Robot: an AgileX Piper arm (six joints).
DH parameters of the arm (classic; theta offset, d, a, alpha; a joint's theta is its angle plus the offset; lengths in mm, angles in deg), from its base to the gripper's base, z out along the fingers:
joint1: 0 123 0 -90
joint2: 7.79 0 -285.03 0
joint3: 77.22 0 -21.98 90
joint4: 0 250.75 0 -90
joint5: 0 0 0 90
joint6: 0 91 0 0
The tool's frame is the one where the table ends.
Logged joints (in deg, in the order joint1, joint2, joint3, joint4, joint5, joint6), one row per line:
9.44, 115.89, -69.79, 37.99, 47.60, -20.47
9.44, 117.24, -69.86, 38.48, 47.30, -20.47
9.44, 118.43, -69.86, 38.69, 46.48, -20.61
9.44, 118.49, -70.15, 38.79, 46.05, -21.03
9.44, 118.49, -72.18, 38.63, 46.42, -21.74
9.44, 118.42, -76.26, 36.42, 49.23, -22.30
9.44, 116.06, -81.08, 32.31, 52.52, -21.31
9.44, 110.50, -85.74, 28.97, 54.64, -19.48
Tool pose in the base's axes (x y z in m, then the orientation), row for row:
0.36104, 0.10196, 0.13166, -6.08, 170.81, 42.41
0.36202, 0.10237, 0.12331, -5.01, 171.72, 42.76
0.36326, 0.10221, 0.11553, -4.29, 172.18, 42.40
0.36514, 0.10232, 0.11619, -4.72, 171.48, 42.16
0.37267, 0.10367, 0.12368, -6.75, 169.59, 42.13
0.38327, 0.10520, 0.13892, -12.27, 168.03, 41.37
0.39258, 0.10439, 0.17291, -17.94, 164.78, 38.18
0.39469, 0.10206, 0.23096, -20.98, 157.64, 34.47
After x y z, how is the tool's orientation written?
As a rotation vector, in degrees.
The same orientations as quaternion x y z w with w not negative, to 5 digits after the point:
-0.03451, 0.96939, 0.24069, 0.03402
-0.02829, 0.96965, 0.24145, 0.02587
-0.02418, 0.97045, 0.23898, 0.02290
-0.02671, 0.97032, 0.23856, 0.02923
-0.03856, 0.96881, 0.24067, 0.04471
-0.07061, 0.96701, 0.23808, 0.05685
-0.10508, 0.96514, 0.22363, 0.08634
-0.12747, 0.95777, 0.20943, 0.15020

